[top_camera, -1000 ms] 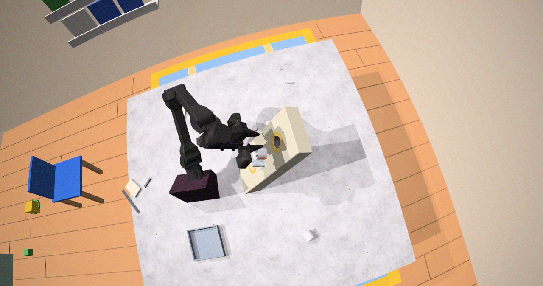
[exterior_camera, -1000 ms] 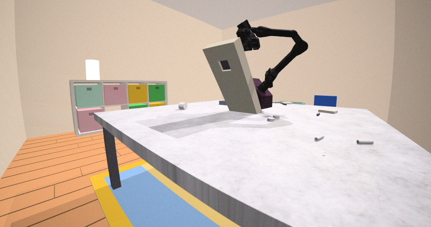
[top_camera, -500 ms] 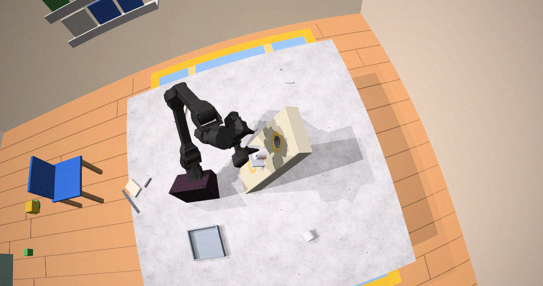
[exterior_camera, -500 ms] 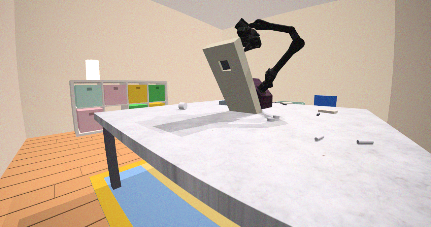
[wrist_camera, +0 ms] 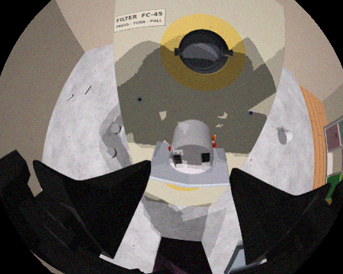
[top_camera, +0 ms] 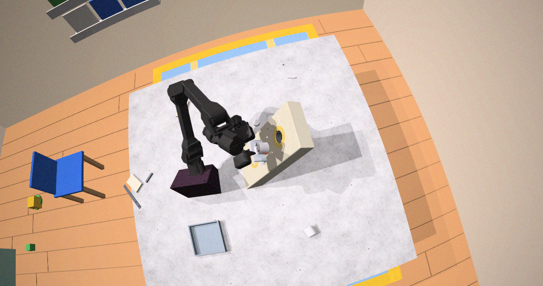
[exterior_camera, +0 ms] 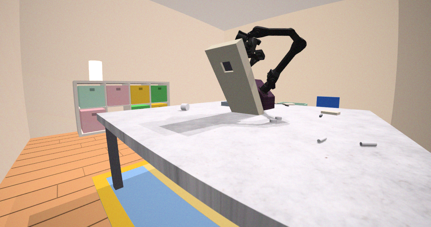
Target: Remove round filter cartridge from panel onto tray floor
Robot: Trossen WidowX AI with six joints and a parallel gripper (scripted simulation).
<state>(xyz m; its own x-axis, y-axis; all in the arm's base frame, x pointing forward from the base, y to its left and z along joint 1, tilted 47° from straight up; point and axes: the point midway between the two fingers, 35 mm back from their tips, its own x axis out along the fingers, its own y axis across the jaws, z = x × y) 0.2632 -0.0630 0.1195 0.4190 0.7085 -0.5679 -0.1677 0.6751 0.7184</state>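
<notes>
Right now the grey round filter cartridge is 4 cm below my gripper tip and 2 cm ahead of it. Round my gripper tip: grey tray 34 cm to the right, 28 cm behind, 24 cm below.
</notes>
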